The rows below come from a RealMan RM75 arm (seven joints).
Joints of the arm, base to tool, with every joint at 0 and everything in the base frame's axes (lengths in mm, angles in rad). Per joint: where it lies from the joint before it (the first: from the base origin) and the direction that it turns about. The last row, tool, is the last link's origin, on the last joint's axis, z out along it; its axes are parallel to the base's.
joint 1: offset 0 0 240.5 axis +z
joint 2: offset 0 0 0 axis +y
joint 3: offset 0 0 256 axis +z
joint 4: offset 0 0 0 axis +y
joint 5: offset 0 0 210 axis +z
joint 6: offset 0 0 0 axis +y
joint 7: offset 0 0 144 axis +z
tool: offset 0 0 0
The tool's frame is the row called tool.
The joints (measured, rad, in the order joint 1, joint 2, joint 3, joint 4, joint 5, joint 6, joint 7), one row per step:
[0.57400, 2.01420, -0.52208, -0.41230, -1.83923, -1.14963, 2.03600]
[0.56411, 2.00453, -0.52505, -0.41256, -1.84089, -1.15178, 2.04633]
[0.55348, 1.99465, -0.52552, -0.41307, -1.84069, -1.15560, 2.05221]
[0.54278, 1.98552, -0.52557, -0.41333, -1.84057, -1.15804, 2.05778]
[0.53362, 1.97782, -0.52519, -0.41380, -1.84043, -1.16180, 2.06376]
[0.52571, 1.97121, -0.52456, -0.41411, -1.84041, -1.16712, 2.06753]
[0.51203, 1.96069, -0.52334, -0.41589, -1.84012, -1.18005, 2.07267]
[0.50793, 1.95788, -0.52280, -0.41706, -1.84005, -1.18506, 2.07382]
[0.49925, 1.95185, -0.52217, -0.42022, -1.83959, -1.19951, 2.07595]
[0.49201, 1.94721, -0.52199, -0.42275, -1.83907, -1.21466, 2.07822]
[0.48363, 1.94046, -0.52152, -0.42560, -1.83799, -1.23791, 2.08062]
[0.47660, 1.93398, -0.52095, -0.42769, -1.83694, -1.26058, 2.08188]
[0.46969, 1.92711, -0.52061, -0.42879, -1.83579, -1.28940, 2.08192]
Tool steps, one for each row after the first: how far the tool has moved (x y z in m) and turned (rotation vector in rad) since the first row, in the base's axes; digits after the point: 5 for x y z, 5 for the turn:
[0.00514, -0.00229, 0.00397, -0.00118, -0.00220, -0.01346]
[0.01036, -0.00475, 0.00857, 0.00133, -0.00462, -0.02467]
[0.01563, -0.00735, 0.01286, 0.00418, -0.00708, -0.03704]
[0.01988, -0.00971, 0.01655, 0.00607, -0.00728, -0.04723]
[0.02327, -0.01194, 0.01967, 0.00712, -0.00726, -0.05377]
[0.02835, -0.01602, 0.02483, 0.00806, -0.00616, -0.06094]
[0.02964, -0.01728, 0.02634, 0.00822, -0.00560, -0.06178]
[0.03177, -0.02011, 0.02957, 0.00712, -0.00324, -0.06004]
[0.03305, -0.02274, 0.03192, 0.00422, 0.00096, -0.05656]
[0.03398, -0.02602, 0.03515, -0.00057, 0.00781, -0.04834]
[0.03449, -0.02896, 0.03812, -0.00548, 0.01420, -0.03884]
[0.03425, -0.03238, 0.04084, -0.01351, 0.02307, -0.02431]

